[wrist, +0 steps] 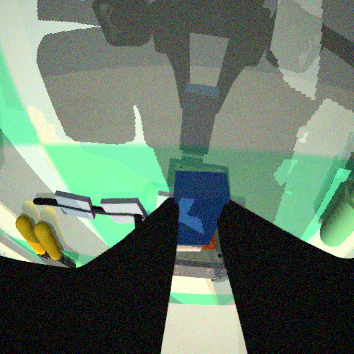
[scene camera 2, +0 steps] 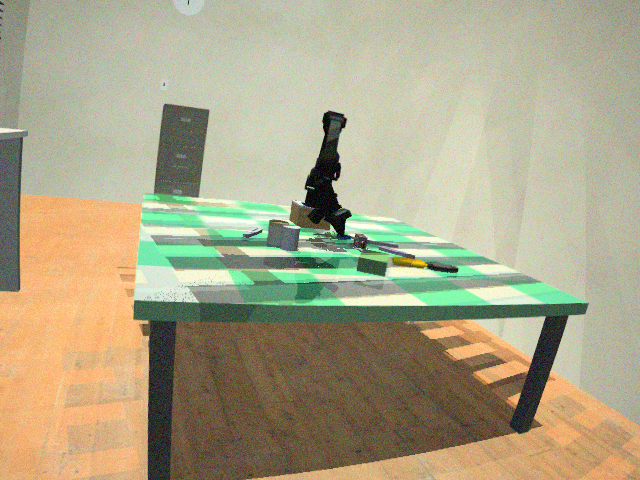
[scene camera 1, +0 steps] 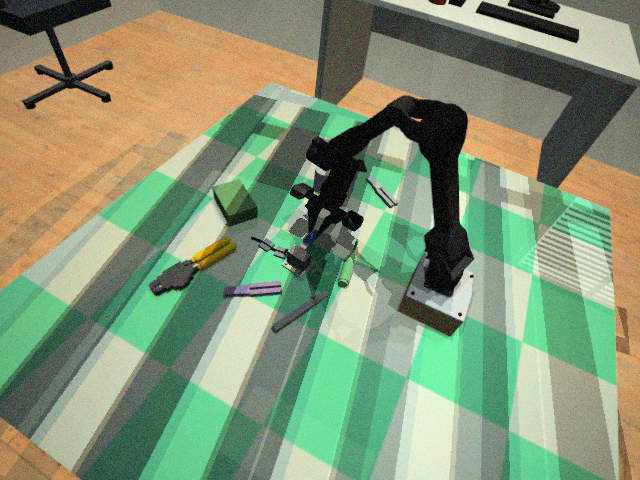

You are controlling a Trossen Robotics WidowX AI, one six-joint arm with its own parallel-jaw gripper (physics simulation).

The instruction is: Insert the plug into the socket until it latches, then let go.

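Seen in the pictures: gripper, fingertip midpoint: (wrist: 197, 207) (scene camera 2: 341, 236) (scene camera 1: 313, 235); arm's base, link origin: (scene camera 2: 311, 205) (scene camera 1: 440, 280).
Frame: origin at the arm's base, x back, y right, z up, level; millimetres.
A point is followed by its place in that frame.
Observation:
The plug is a blue block (scene camera 1: 310, 237) {x -324, y 0, z -40 mm} (scene camera 2: 344, 237) {x -333, y 8, z -45 mm} (wrist: 202, 207) {x -320, y 21, z -40 mm}. My gripper (scene camera 1: 311, 233) {x -323, y 13, z -44 mm} (scene camera 2: 341, 233) {x -323, y 13, z -44 mm} (wrist: 197, 207) {x -323, y 13, z -44 mm} is shut on it, with one dark finger on each side. The socket is a small dark grey block (scene camera 1: 298, 255) {x -324, y -68, z -36 mm} (scene camera 2: 360, 240) {x -348, y -47, z -49 mm} (wrist: 199, 269) {x -320, y -55, z -36 mm} on a light base. In the wrist view the plug's pale lower end overlaps the socket, and a bit of orange edge shows beside its lower right corner. The plug hides most of the socket's opening, so I cannot tell whether its tip is inside. The fingers partly cover the socket's sides.
A black cord with grey clips (scene camera 1: 266, 245) {x -420, y -53, z -73 mm} (wrist: 95, 207) {x -403, y -50, z -77 mm} runs beside the socket. A green cylinder (scene camera 1: 346, 271) {x -206, y -43, z -53 mm} (wrist: 340, 220) {x -218, y -31, z -59 mm}, yellow-handled pliers (scene camera 1: 214, 253) {x -511, y -145, z -60 mm} (wrist: 39, 237) {x -489, y -97, z -60 mm}, a purple bar (scene camera 1: 253, 289) {x -383, y -179, z -76 mm}, a grey bar (scene camera 1: 299, 311) {x -262, y -183, z -70 mm} and a green block (scene camera 1: 235, 202) {x -550, y 10, z -40 mm} (scene camera 2: 372, 264) {x -614, y 61, z -53 mm} lie around. Grey cylinders (scene camera 2: 290, 238) {x -415, y 233, z -41 mm} stand nearby.

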